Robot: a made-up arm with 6 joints.
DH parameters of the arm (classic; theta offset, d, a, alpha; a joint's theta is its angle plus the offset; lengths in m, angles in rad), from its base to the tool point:
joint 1: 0 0.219 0 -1.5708
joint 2: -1.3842 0 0.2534 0
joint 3: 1.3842 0 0.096 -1.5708
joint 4: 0 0.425 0 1.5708
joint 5: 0 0 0.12 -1.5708
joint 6: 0 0.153 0 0
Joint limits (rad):
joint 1: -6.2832..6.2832
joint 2: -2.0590..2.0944
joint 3: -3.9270..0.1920
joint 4: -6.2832..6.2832
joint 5: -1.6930..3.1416
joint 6: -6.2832..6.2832
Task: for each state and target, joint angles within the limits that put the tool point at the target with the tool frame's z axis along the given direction. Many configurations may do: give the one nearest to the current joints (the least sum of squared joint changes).
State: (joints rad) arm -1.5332 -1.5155 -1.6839 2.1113 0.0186 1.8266
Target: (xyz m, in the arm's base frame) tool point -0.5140 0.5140 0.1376 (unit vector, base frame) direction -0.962 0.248 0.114
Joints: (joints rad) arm -1.0541 -2.0569 -2.4350 1.5151 -0.7967 1.8266
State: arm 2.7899 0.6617 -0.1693 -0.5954 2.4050 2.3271
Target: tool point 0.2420 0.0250 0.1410 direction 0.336 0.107 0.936
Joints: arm 3.1673 0.7260 0.1898 -0.1033 1.8771 2.3271
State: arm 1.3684 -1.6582 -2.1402 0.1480 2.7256 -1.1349
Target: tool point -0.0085 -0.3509 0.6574 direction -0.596 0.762 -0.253
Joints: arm 1.8115 -1.7632 -1.7372 0.4943 2.1492 -1.1349
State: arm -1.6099 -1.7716 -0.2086 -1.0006 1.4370 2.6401
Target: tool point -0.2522 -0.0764 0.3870 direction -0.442 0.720 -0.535
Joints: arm -2.1690 -1.4998 -0.2955 -1.0476 2.0448 2.6401
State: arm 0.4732 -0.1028 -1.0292 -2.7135 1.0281 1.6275
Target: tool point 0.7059 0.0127 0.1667 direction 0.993 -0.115 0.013
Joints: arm 0.0135 0.3984 -1.4009 -2.9100 0.5939 1.6275
